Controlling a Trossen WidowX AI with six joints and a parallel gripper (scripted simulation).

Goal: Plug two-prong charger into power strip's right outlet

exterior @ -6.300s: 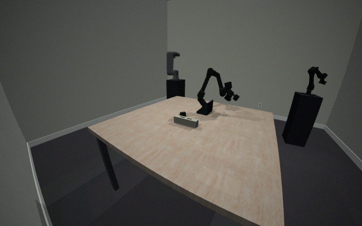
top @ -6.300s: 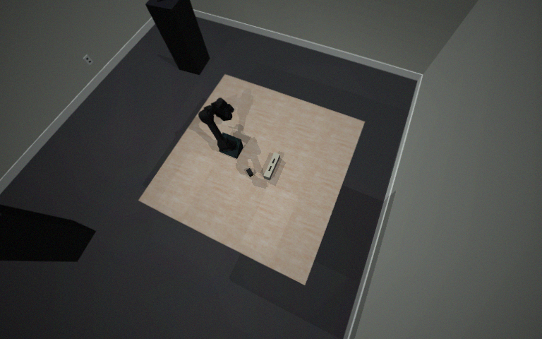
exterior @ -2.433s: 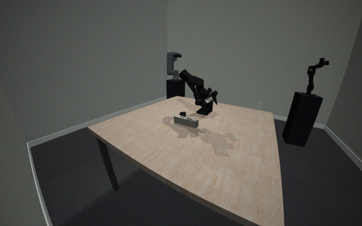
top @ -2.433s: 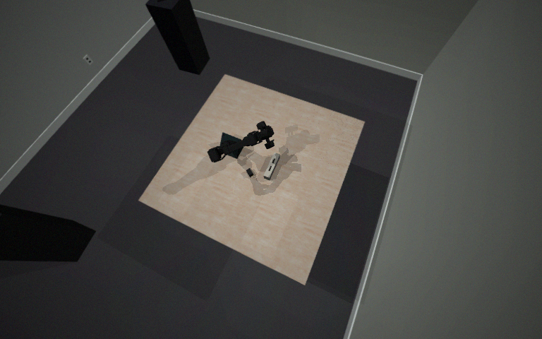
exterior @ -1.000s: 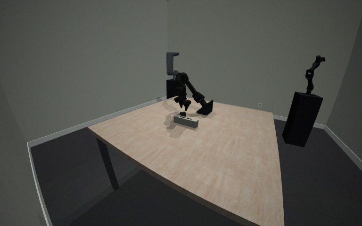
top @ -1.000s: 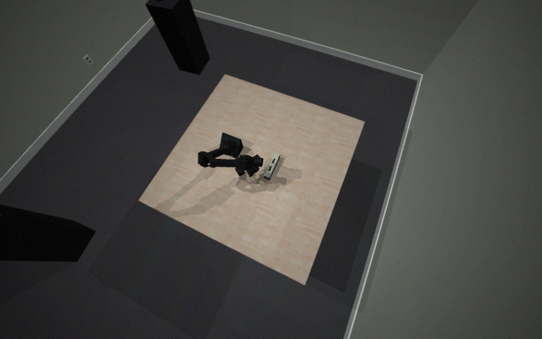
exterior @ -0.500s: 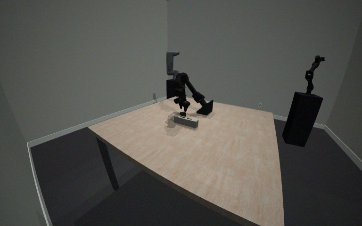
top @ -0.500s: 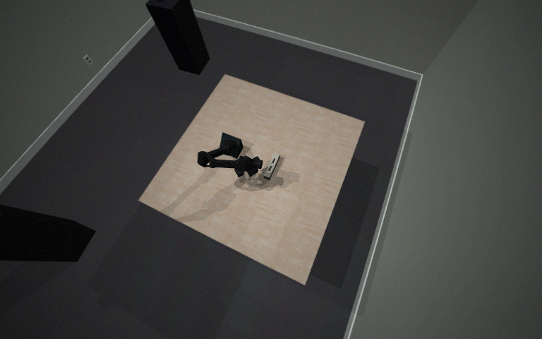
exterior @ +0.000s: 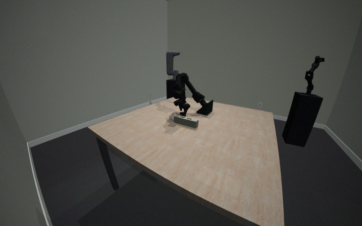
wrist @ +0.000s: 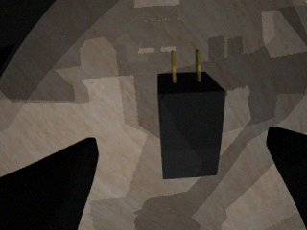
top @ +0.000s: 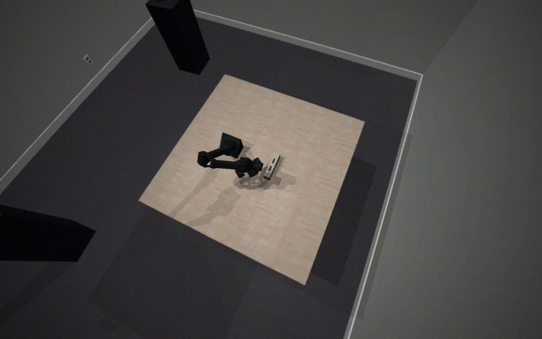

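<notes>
My gripper tip is 10 mm short of the black two-prong charger, 10 mm to the left of it and 20 mm above it.
</notes>
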